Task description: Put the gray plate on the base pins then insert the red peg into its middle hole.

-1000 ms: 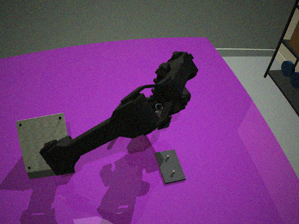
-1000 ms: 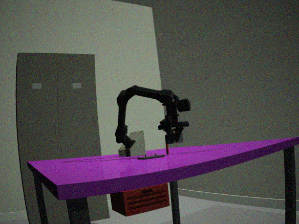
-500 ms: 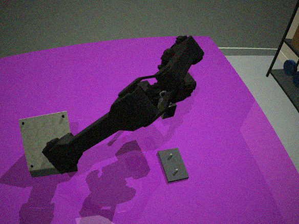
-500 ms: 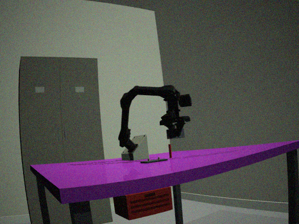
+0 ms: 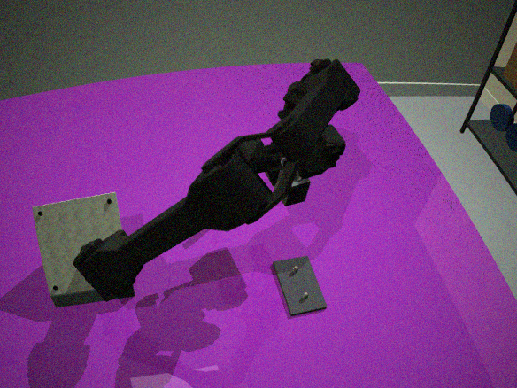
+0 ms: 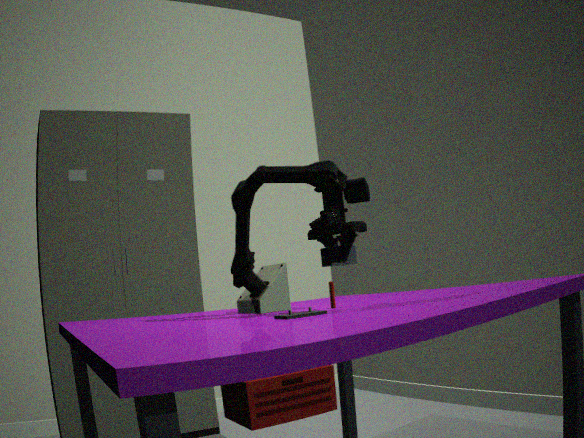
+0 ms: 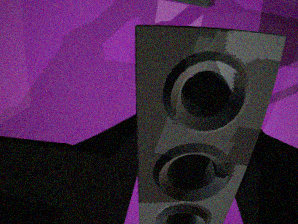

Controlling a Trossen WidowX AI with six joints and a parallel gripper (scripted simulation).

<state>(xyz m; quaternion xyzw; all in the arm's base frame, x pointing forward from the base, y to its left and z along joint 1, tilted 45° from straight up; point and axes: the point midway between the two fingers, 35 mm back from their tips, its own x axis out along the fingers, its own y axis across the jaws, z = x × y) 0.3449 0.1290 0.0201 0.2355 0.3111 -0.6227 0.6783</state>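
Right now the flat base is 10 mm ahead of my gripper tip, 140 mm to the right of it and 120 mm below it. Also, from my gripper tip: red peg (110 mm behind, 40 mm to the left, 90 mm below); gray plate (30 mm above).
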